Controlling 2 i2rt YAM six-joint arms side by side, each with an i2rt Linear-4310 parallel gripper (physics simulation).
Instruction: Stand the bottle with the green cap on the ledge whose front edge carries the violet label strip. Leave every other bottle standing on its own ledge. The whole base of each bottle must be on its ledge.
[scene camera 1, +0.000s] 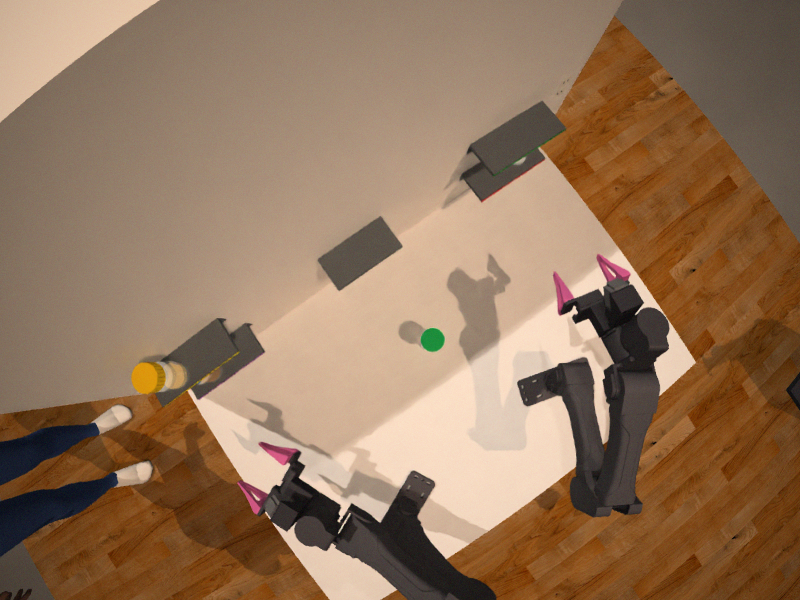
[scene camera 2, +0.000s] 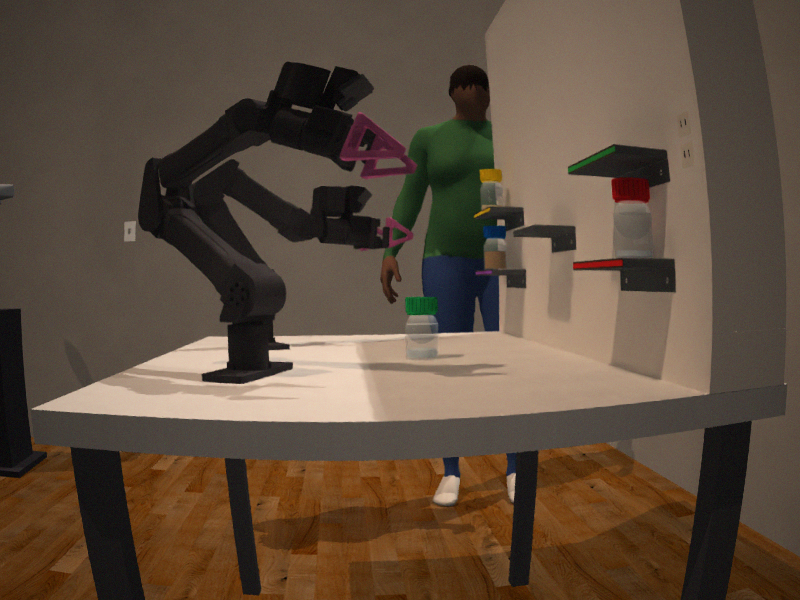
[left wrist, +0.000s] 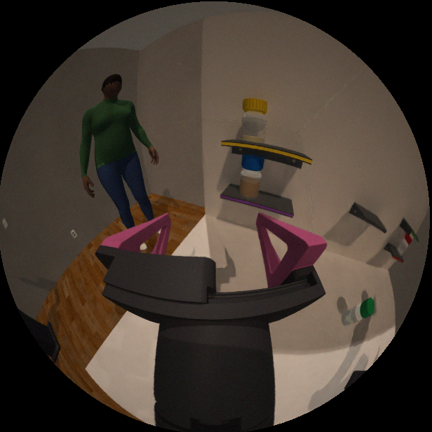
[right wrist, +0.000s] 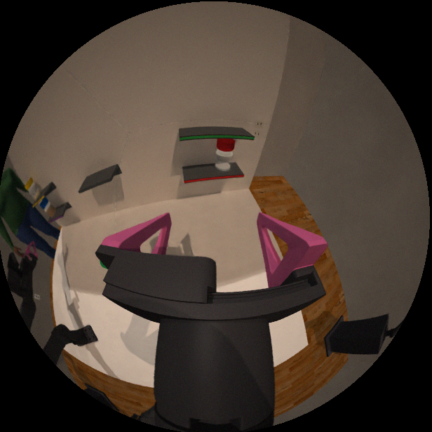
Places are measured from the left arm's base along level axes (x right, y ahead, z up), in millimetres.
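Pixels of known places: left gripper, fingertip midpoint: (scene camera 1: 249, 462) (scene camera 2: 402, 237); right gripper, fingertip midpoint: (scene camera 1: 576, 264) (scene camera 2: 410, 161); left arm's base, link origin: (scene camera 1: 404, 507); right arm's base, link origin: (scene camera 1: 555, 381) (scene camera 2: 249, 374).
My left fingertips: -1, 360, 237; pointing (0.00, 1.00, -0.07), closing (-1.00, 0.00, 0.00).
Observation:
For each thing: its top centre in the pictures, then the offset to it from my left fingertips, as dx, dy, dz.
- green-capped bottle, top centre: (scene camera 2: 421, 297) (scene camera 1: 432, 339) +409, -204, -132
- violet-strip ledge, top centre: (scene camera 2: 499, 270) (scene camera 1: 220, 361) +125, +188, -80
- blue-capped bottle, top centre: (scene camera 2: 494, 226) +96, +199, +25
- yellow-capped bottle, top centre: (scene camera 1: 144, 378) (scene camera 2: 490, 170) +92, +199, +165
- red-capped bottle, top centre: (scene camera 2: 630, 180) +882, -168, +25
- plain ledge, top centre: (scene camera 2: 543, 228) (scene camera 1: 359, 252) +486, +15, -10
- green-strip ledge, top centre: (scene camera 2: 614, 158) (scene camera 1: 519, 135) +847, -158, +60
The green-capped bottle (scene camera 1: 432, 339) (scene camera 2: 421, 328) (left wrist: 357, 313) stands upright on the table; in the right wrist view its cap is mostly hidden. The violet-strip ledge (scene camera 1: 248, 348) (scene camera 2: 483, 272) (left wrist: 275, 201) bears a blue-capped bottle (scene camera 2: 494, 248) (left wrist: 249, 185), with free surface beside it. A yellow-capped bottle (scene camera 1: 148, 377) (left wrist: 254, 122) stands on the yellow-strip ledge above. A red-capped bottle (scene camera 2: 631, 219) (right wrist: 225, 150) stands on the red-strip ledge (right wrist: 200, 172). My left gripper (scene camera 1: 250, 462) (left wrist: 213, 217) is open and empty, raised before the violet ledge. My right gripper (scene camera 1: 577, 264) (right wrist: 213, 217) is open and empty, raised, apart from the green-capped bottle.
A plain ledge (scene camera 1: 359, 253) (scene camera 2: 546, 230) (right wrist: 100, 178) is on the wall between the two ledge pairs. A green-strip ledge (scene camera 1: 516, 135) (scene camera 2: 620, 161) hangs above the red-strip one. A person (scene camera 2: 455, 187) (left wrist: 116, 135) stands beyond the table end.

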